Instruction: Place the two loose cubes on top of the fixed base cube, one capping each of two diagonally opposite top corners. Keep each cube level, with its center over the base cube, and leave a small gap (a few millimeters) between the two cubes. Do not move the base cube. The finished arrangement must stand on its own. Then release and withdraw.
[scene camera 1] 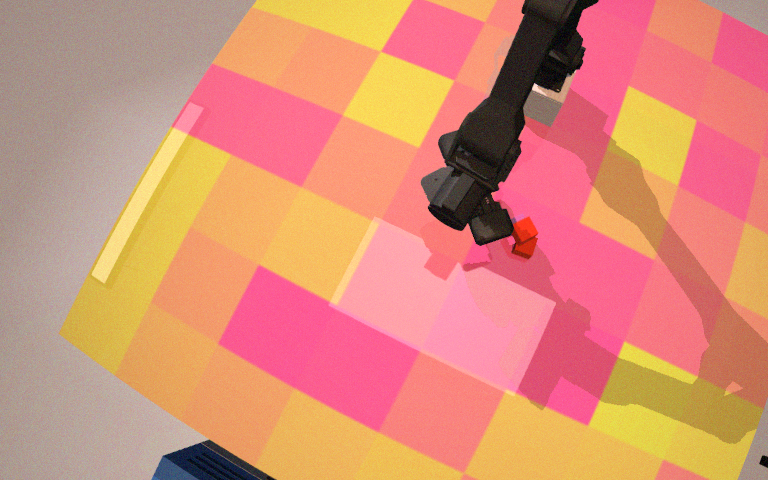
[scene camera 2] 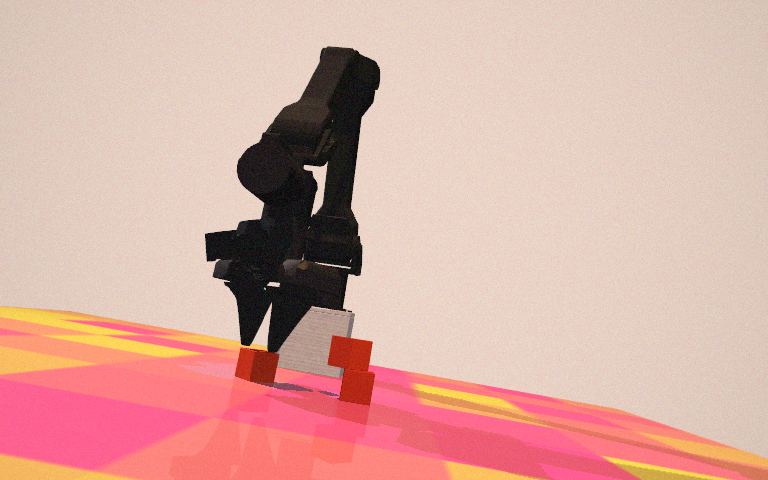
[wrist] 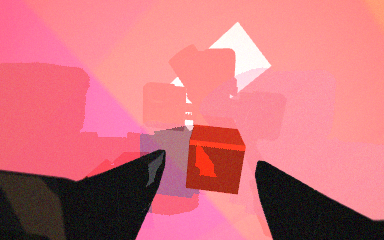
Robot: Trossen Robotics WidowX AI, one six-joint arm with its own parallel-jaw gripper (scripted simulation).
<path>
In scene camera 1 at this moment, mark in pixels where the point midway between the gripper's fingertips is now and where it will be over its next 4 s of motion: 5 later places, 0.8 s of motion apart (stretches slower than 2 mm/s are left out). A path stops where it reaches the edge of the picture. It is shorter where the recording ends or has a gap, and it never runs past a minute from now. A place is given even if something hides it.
The gripper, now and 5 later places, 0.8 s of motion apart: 469,201; 469,203; 470,197; 475,188; 486,191; 518,224
</path>
